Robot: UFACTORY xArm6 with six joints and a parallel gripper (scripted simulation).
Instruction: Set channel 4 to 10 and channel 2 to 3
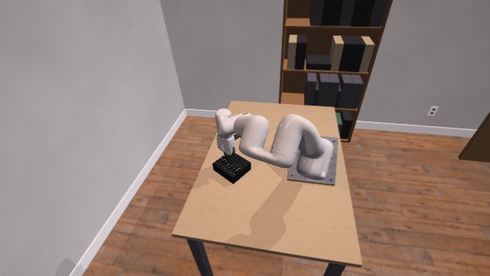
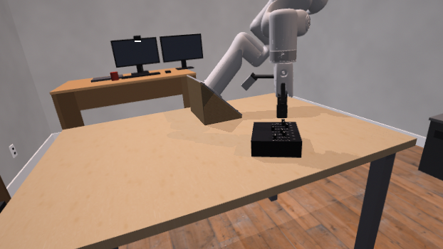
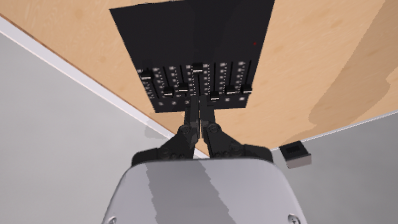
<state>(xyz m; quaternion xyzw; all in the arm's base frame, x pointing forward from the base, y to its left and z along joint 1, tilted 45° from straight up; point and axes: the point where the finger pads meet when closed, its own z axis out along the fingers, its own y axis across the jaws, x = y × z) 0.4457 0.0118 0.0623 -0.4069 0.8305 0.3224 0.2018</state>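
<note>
Now: the channel 3 cap 5 cm below my hand, 2 cm ahead of it and 1 cm to the right of it. The rest, counted from my hand: channel 2 cap: 5 cm below, 4 cm ahead, 2 cm to the right; then channel 4 cap: 5 cm below, 2 cm to the right, 2 cm behind; then channel 1 cap: 6 cm to the right, 5 cm below, 4 cm ahead.
</note>
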